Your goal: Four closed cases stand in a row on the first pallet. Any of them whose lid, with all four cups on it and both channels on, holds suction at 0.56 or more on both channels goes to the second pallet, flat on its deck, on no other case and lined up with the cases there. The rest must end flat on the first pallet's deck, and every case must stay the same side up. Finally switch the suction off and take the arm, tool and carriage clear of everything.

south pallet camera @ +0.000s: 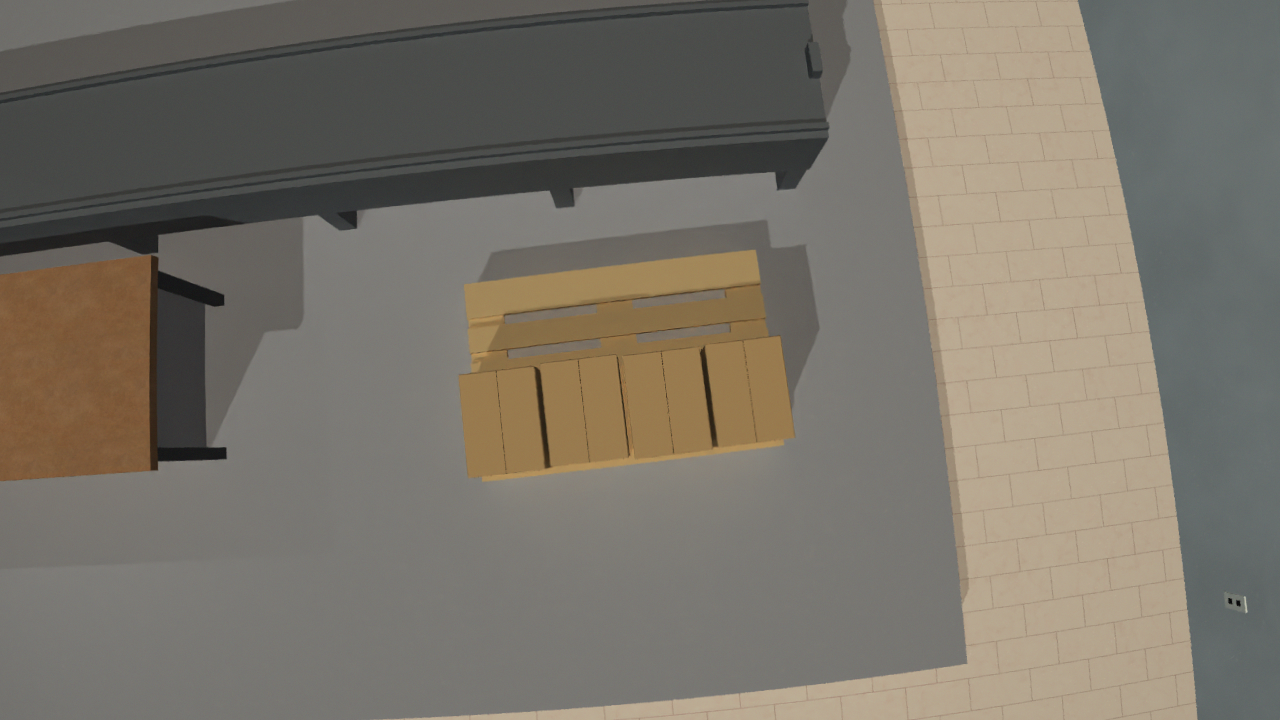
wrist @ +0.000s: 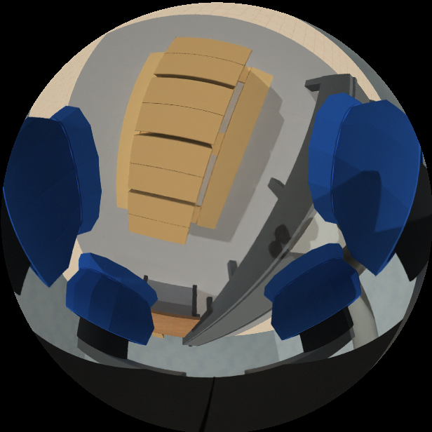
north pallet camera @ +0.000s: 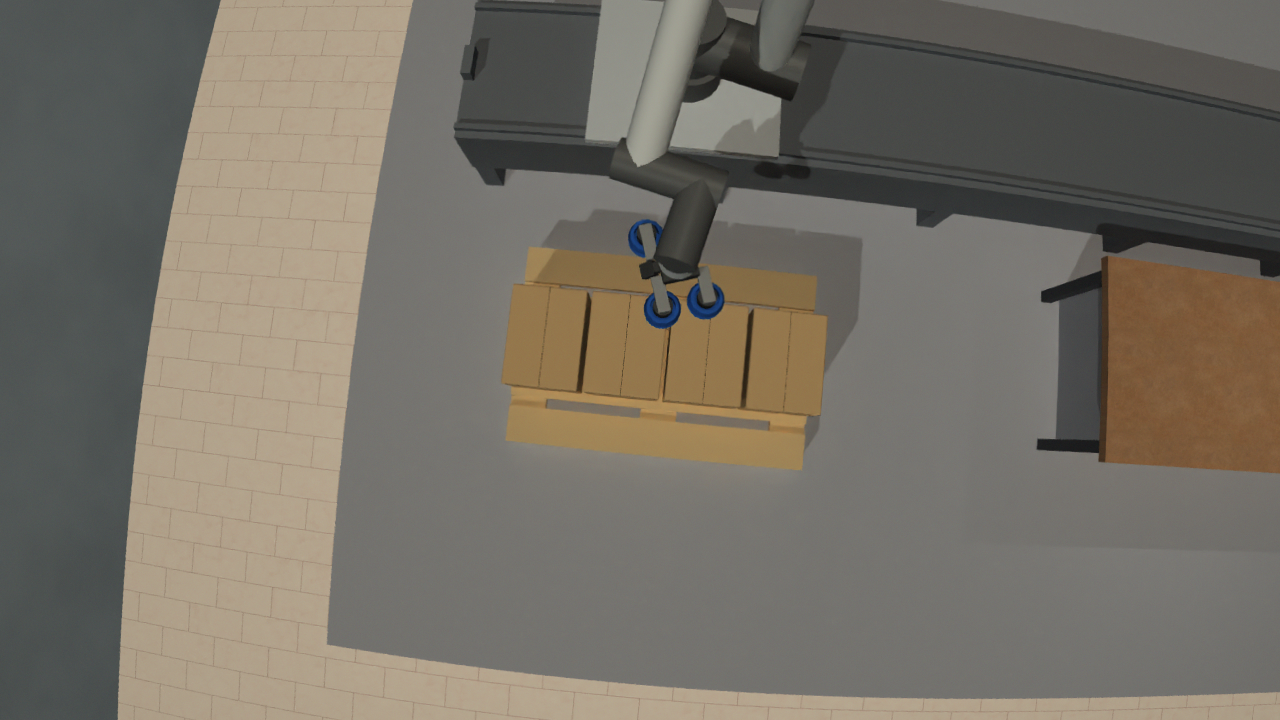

Labels:
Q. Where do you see a case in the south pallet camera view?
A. At 503, 415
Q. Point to a case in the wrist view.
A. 188, 108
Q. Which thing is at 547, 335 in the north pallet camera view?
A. A case.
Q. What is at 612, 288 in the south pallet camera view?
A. A pallet.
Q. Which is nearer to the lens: the case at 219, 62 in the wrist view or the pallet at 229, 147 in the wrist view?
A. The case.

